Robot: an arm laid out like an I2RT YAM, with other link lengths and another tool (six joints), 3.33 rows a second.
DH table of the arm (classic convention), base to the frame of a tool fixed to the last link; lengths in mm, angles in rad. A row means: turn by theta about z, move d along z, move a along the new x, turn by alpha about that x. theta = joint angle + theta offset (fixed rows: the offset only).
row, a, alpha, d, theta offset
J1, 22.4, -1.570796, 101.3, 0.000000
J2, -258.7, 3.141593, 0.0, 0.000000
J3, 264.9, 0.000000, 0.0, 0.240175
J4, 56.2, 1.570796, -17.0, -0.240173
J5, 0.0, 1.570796, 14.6, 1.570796
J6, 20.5, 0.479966, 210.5, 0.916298
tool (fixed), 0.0, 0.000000, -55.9, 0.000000
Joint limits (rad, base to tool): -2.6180..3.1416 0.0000..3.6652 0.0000..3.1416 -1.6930..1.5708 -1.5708..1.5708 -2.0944..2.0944
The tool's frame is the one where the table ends.
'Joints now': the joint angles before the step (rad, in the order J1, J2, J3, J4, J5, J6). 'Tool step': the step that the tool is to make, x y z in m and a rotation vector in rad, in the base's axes. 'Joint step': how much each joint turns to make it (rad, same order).
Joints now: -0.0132 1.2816 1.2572 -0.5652 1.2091 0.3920
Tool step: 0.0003 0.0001 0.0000 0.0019 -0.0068 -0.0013
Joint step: 0.0002 0.0001 -0.0001 0.0005 0.0001 0.0070
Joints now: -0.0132 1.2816 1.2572 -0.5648 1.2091 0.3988
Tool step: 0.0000 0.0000 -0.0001 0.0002 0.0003 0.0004
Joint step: -0.0001 -0.0002 -0.0004 0.0002 -0.0005 -0.0004
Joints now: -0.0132 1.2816 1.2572 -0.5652 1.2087 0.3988
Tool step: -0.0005 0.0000 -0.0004 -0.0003 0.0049 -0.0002
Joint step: 0.0001 0.0001 -0.0001 -0.0044 0.0005 -0.0004
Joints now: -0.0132 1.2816 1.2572 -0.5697 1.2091 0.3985
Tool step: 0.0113 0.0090 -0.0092 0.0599 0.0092 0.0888
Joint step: 0.0012 -0.0001 0.0000 -0.0100 -0.1061 -0.0001
